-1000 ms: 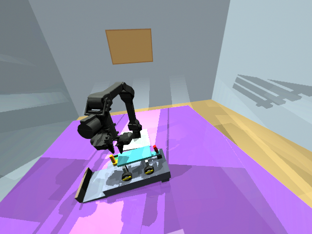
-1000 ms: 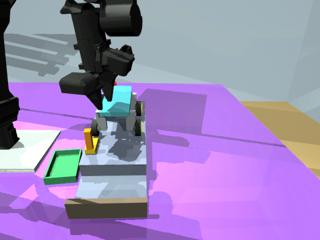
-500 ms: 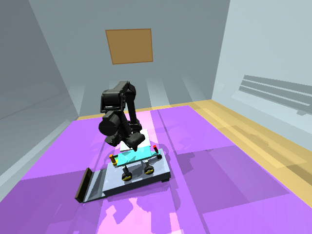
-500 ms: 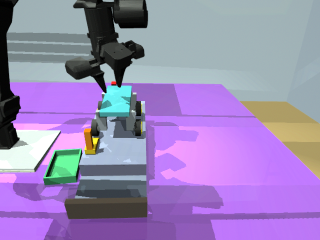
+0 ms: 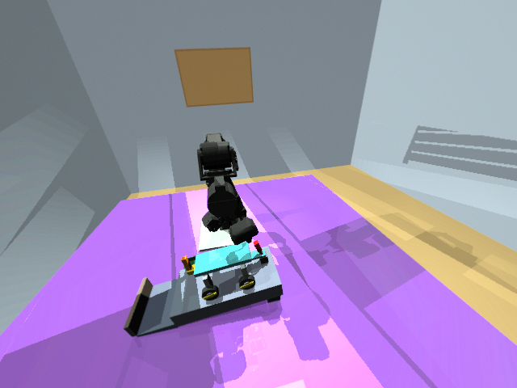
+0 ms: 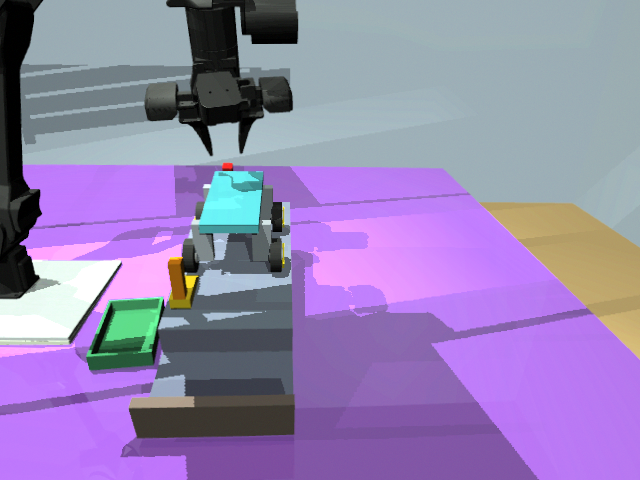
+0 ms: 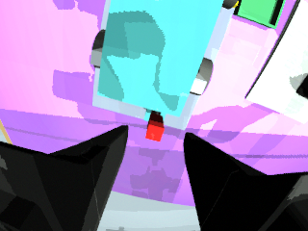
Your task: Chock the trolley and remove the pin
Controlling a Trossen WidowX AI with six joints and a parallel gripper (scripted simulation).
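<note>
Right now my gripper tip is 3 cm to the right of the red-headed stop pin and 6 cm above it. Also, from my gripper tip: grey ramp 2 cm ahead, 8 cm to the right, 14 cm below; trolley 2 cm ahead, 7 cm to the right, 8 cm below; yellow chock 4 cm behind, 17 cm to the right, 11 cm below.
</note>
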